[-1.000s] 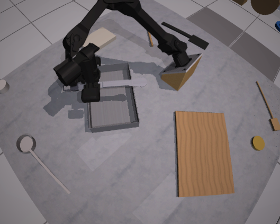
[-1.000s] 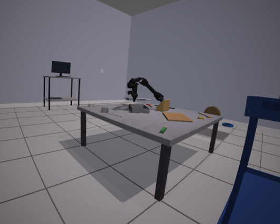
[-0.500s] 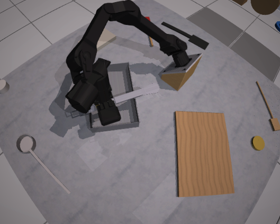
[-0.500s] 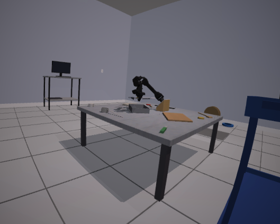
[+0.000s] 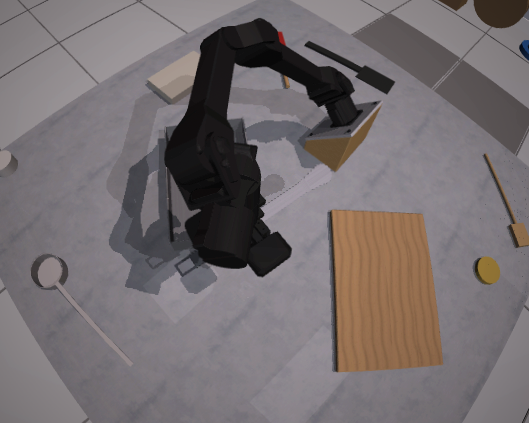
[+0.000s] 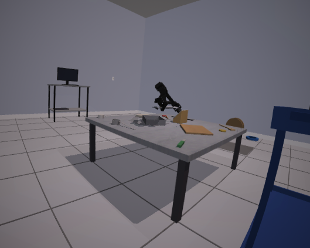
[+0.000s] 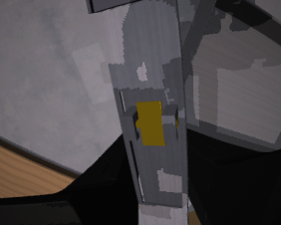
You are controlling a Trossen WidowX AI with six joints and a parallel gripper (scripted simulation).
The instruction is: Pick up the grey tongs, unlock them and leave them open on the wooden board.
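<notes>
Now: gripper tip 29 cm to the right of the wooden board, 16 cm past it and 14 cm above it. The rest, counted from my gripper tip: block (49 cm to the right, 31 cm behind, 13 cm below); yellow lock piece (4 cm above, 2 cm ahead, 1 cm to the right); roasting tin (17 cm to the right, 12 cm below, 10 cm behind).
</notes>
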